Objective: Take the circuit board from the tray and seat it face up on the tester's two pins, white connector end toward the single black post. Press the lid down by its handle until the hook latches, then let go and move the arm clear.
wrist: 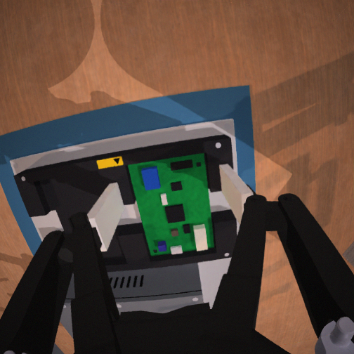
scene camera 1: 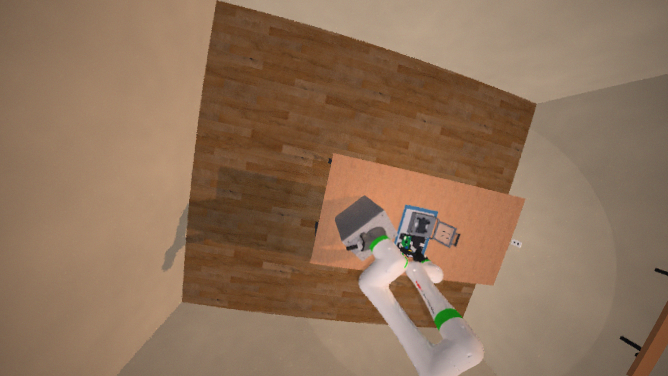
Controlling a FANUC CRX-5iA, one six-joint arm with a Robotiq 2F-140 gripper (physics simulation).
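Seen in the pictures: gripper, between the fingertips: (scene camera 1: 405, 246); arm's base, origin of its link: (scene camera 1: 373, 236).
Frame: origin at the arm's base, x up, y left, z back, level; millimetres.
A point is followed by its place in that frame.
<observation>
The green circuit board (scene camera 1: 406, 242) {y -233, x -320, z -376 mm} (wrist: 155, 212) lies face up in the black tray (wrist: 30, 200). In the wrist view its large white connector is at the lower right and a blue part at the upper left. My gripper (scene camera 1: 412, 249) {y -262, x -317, z -367 mm} (wrist: 169, 187) is open and empty, its pale fingertips apart on the left and right of the board. The tester (scene camera 1: 415, 219) {y -13, x -255, z -423 mm} (wrist: 170, 281) is beside the tray. Its lid (scene camera 1: 444, 226) {y -71, x -195, z -607 mm} stands open, with the black handle (scene camera 1: 457, 240) {y -126, x -71, z -618 mm} at its far end. The pins, post and hook are too small or hidden to make out.
Tray and tester are on a blue-edged base (scene camera 1: 421, 207) {y 34, x -344, z -507 mm} (wrist: 210, 102) on the wooden table (scene camera 1: 480, 215) {y -74, x -345, z -1065 mm} (wrist: 305, 60). A grey box-shaped unit (scene camera 1: 361, 217) {y 107, x -43, z 62 mm} stands to the left in the scene view, beside the arm (scene camera 1: 397, 312) {y -239, x 307, z -14 mm}. A yellow label (wrist: 107, 163) is on the tray.
</observation>
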